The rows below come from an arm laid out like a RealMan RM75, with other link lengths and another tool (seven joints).
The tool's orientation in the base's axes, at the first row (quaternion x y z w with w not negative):
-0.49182, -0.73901, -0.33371, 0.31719
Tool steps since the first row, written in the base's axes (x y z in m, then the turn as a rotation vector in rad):
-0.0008, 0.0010, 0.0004, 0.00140, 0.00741, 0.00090
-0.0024, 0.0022, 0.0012, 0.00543, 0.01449, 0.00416
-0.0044, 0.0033, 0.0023, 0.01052, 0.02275, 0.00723
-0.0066, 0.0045, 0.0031, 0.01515, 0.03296, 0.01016
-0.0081, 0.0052, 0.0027, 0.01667, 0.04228, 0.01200
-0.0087, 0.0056, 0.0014, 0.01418, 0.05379, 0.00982
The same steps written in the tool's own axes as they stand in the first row. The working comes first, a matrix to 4 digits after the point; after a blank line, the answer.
The tool's axes in the first row as the columns of a matrix, in the base's axes (used below as rounded here):
-0.3150, 0.9386, -0.1406
0.5152, 0.2935, 0.8052
0.7971, 0.1812, -0.5761

0.0011, -0.0004, 0.0007, 0.00409, 0.00365, 0.00525
0.0028, -0.0014, 0.0014, 0.00907, 0.01010, 0.00851
0.0049, -0.0027, 0.0020, 0.01417, 0.01786, 0.01267
0.0069, -0.0043, 0.0028, 0.02031, 0.02573, 0.01856
0.0074, -0.0056, 0.0038, 0.02610, 0.03023, 0.02479
0.0067, -0.0063, 0.0049, 0.03107, 0.03088, 0.03566

